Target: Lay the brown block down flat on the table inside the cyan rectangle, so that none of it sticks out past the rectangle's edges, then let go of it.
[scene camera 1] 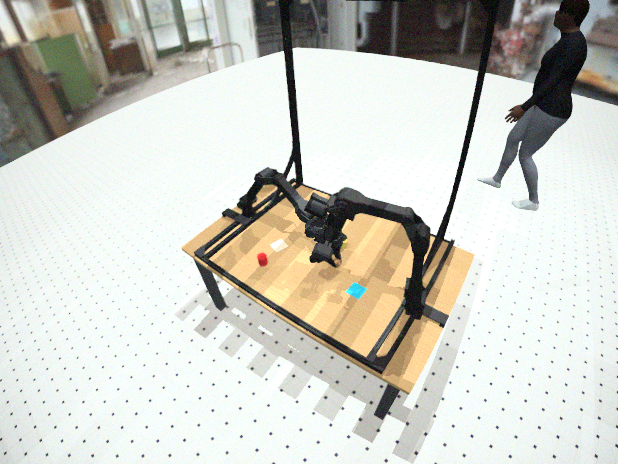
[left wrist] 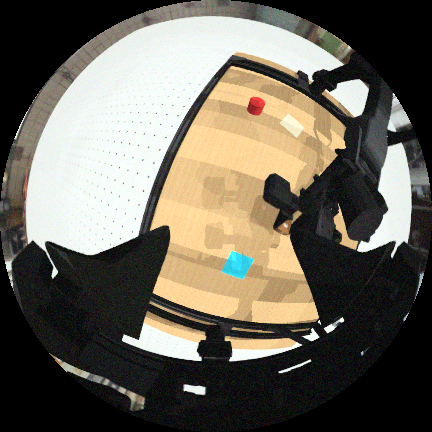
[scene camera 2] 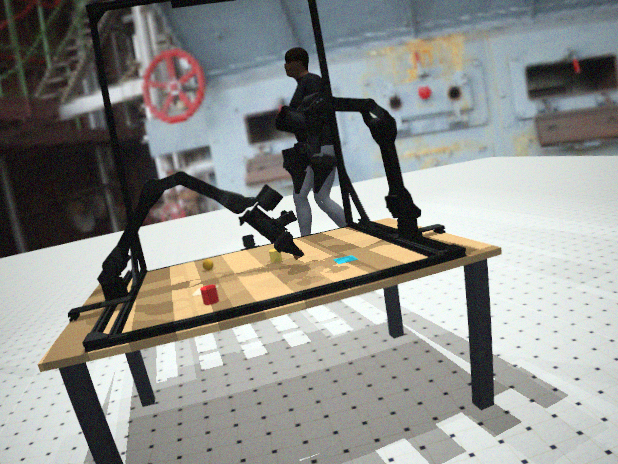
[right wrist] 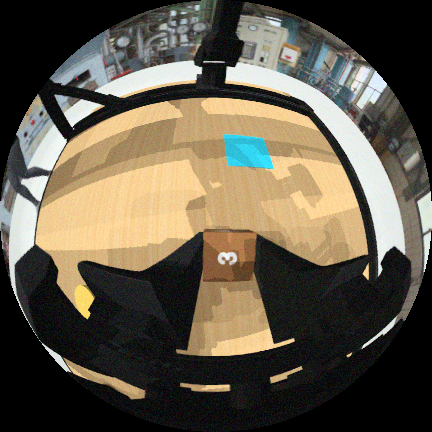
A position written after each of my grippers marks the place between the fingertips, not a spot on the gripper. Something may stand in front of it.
My left gripper point(scene camera 2: 306, 193) is open, with nothing in its grasp. Further things: my right gripper point(scene camera 2: 302, 254) and a cyan rectangle point(right wrist: 241, 150).
My left gripper is seen too in scene camera 1 point(scene camera 1: 321, 252) and in the left wrist view point(left wrist: 233, 232). My right gripper shows as well in the left wrist view point(left wrist: 279, 229) and in the right wrist view point(right wrist: 226, 237).
